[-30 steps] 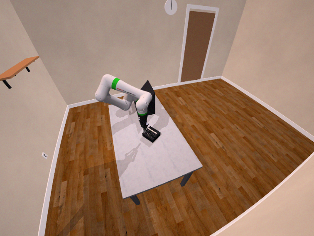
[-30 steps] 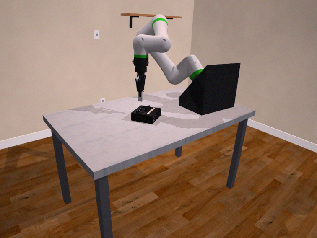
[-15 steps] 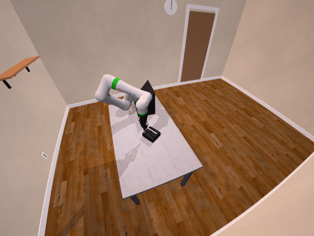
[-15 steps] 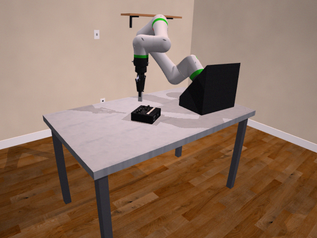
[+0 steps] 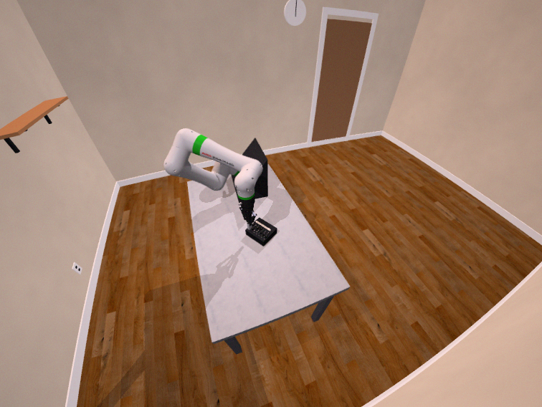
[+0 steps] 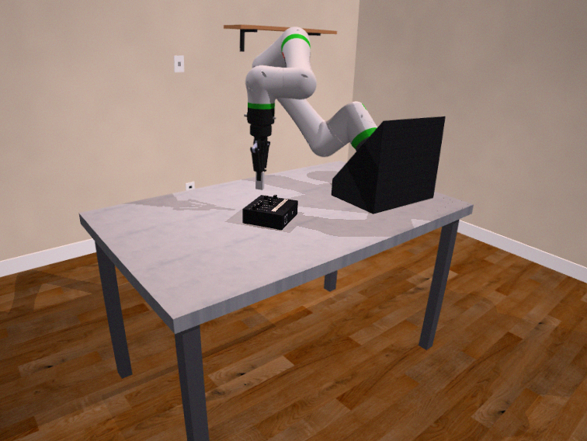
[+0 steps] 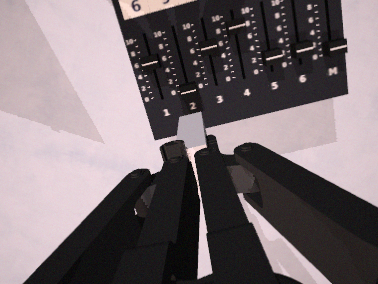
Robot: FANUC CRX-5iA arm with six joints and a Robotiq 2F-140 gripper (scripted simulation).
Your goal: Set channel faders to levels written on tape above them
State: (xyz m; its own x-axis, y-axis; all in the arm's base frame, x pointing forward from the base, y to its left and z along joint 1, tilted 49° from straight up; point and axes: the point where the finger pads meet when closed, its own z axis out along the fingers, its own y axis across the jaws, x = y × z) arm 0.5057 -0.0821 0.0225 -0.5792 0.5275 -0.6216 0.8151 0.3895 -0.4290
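Now: the channel 1 fader cap 60 mm below my hand, 50 mm behind it and 30 mm to the left of it. Also, from my hand: master fader cap (90 mm to the left, 80 mm ahead, 60 mm below).
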